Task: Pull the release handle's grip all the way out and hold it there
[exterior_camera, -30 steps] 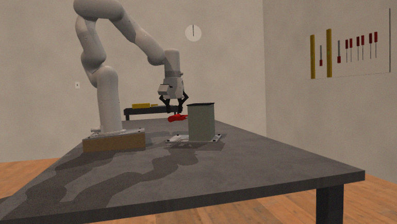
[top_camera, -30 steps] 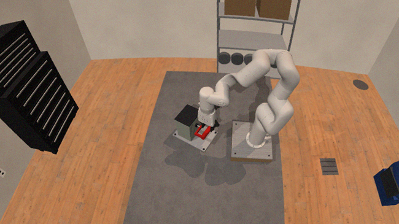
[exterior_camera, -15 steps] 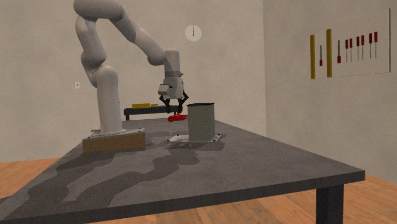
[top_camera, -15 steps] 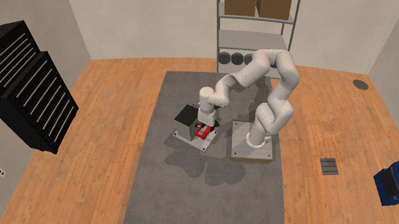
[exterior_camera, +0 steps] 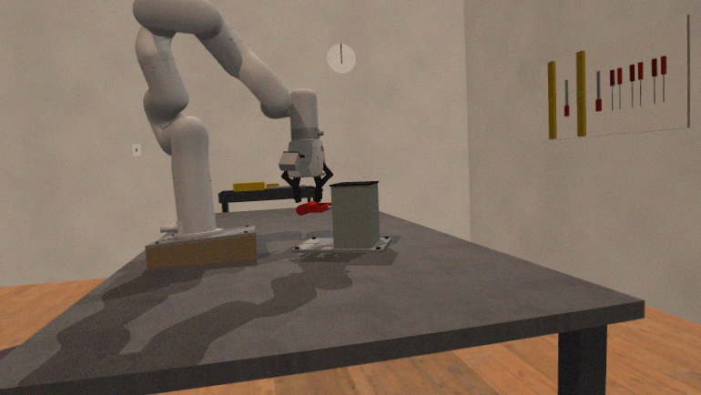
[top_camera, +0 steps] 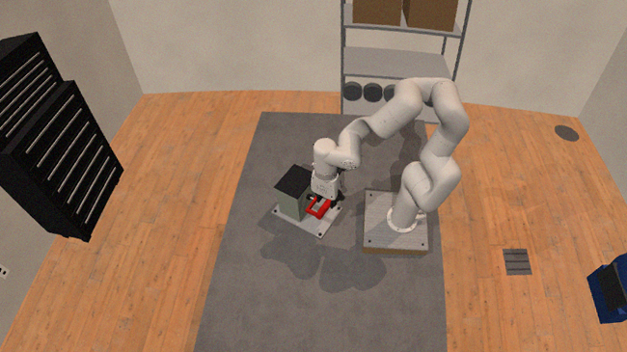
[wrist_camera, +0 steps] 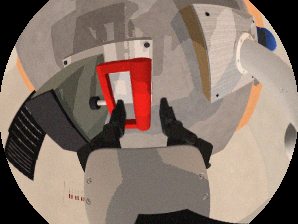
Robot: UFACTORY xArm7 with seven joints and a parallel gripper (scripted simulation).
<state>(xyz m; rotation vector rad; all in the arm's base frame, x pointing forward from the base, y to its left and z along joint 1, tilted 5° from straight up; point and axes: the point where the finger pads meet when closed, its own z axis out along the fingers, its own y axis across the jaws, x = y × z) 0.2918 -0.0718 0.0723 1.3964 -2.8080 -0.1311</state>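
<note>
Right now the baseplate is 80 mm ahead of my hand, 60 mm to the right of it and 130 mm below it.
</note>
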